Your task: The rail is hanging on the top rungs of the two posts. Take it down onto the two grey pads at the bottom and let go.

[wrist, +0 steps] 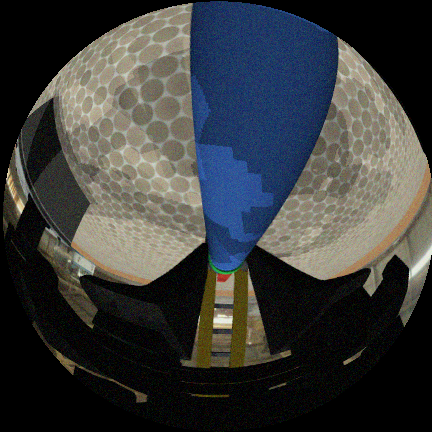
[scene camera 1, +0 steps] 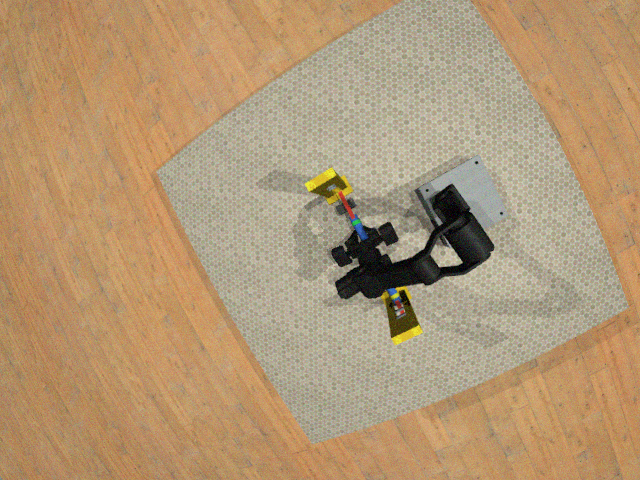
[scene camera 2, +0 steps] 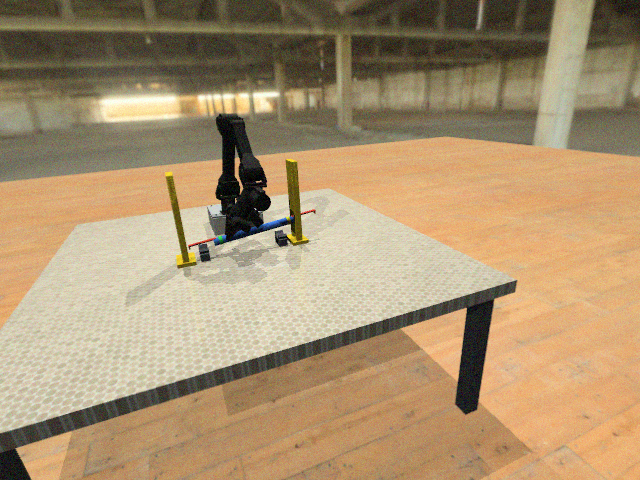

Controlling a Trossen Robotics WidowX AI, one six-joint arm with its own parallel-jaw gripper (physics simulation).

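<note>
A blue rail point(scene camera 1: 359, 229) point(scene camera 2: 275, 225) point(wrist: 260, 100) with red ends and a green band hangs above the two grey pads, well below the posts' tops. It tilts, its green-band end lower. My gripper point(scene camera 1: 364, 241) point(scene camera 2: 241, 232) point(wrist: 227, 249) is shut on the rail, nearer the green-band end. One yellow post point(scene camera 2: 177, 222) point(wrist: 239, 325) stands at that end, the other post point(scene camera 2: 293, 191) at the yellow-band end; the red ends reach to them. In scene camera 2, one pad point(scene camera 2: 204, 252) and the other pad point(scene camera 2: 281, 237) sit beside the posts' feet, apart from the rail. The arm hides rail parts.
The arm's grey base plate point(scene camera 1: 480, 186) is on the mosaic-topped table point(scene camera 1: 439, 103) point(scene camera 2: 310, 289), to one side of the rail. The black arm reaches over the rail between the posts. The table's edge and a leg point(scene camera 2: 474, 356) show in scene camera 2.
</note>
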